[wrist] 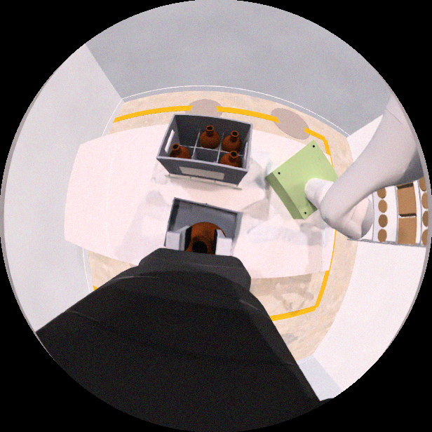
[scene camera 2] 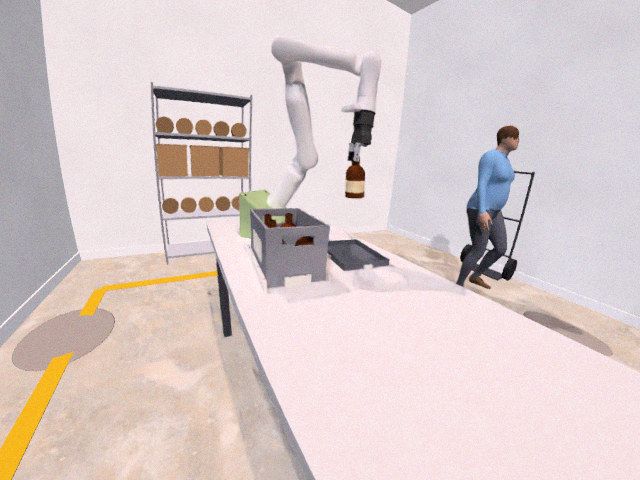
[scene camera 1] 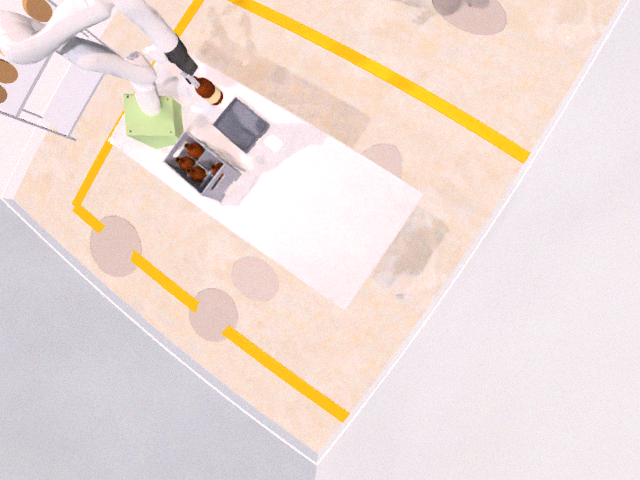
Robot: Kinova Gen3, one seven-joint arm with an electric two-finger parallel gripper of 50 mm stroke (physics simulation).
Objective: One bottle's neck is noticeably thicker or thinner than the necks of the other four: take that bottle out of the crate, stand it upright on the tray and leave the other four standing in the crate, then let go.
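Frame: origin at the arm's base, x right, y back, z down, level; millimetres.
Seen in the pictures: gripper, fingertip midpoint: (scene camera 2: 352, 161) (scene camera 1: 194, 84); arm's base, origin of the base link: (scene camera 2: 275, 205) (scene camera 1: 150, 107).
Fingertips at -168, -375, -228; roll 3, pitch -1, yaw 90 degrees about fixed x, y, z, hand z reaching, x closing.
Observation:
Pixels of each thing's top centre, then the offset from my fingertips to it, as dx, dy, dz. "spot": a spot on its surface instead. Level surfaces: height alone.
- brown bottle, middle of its top: (scene camera 2: 357, 155) (scene camera 1: 193, 76) -19, +2, -21
- dark grey tray, surface spot: (scene camera 2: 356, 254) (scene camera 1: 245, 123) spot: -38, -35, +361
- grey crate, middle of its top: (scene camera 2: 285, 216) (scene camera 1: 192, 162) +270, -34, +191
- white table, its level: dz +366
My gripper (scene camera 1: 193, 81) (scene camera 2: 354, 156) (wrist: 202, 236) is shut on the neck of a brown bottle (scene camera 1: 205, 88) (scene camera 2: 355, 173) (wrist: 207, 231) with a cream label. The bottle hangs upright, well above table height. In the wrist view it overlaps the dark grey tray (scene camera 1: 241, 124) (scene camera 2: 356, 254) (wrist: 220, 215), whose near part is hidden. The grey crate (scene camera 1: 221, 189) (scene camera 2: 295, 263) (wrist: 240, 177) stands beside the tray. Several brown bottles stand in its compartments, among them one bottle (scene camera 1: 194, 149) (wrist: 209, 138), another bottle (wrist: 232, 143), a third bottle (wrist: 179, 153) and one more bottle (wrist: 230, 160).
The green arm base (scene camera 1: 154, 124) (scene camera 2: 249, 214) (wrist: 300, 182) stands on the white table (scene camera 1: 330, 206) (scene camera 2: 413, 387) (wrist: 115, 175) beyond the crate. A shelf unit (scene camera 2: 201, 94) stands behind. A person in blue (scene camera 2: 496, 178) walks with a hand truck (scene camera 2: 523, 214) beyond the table.

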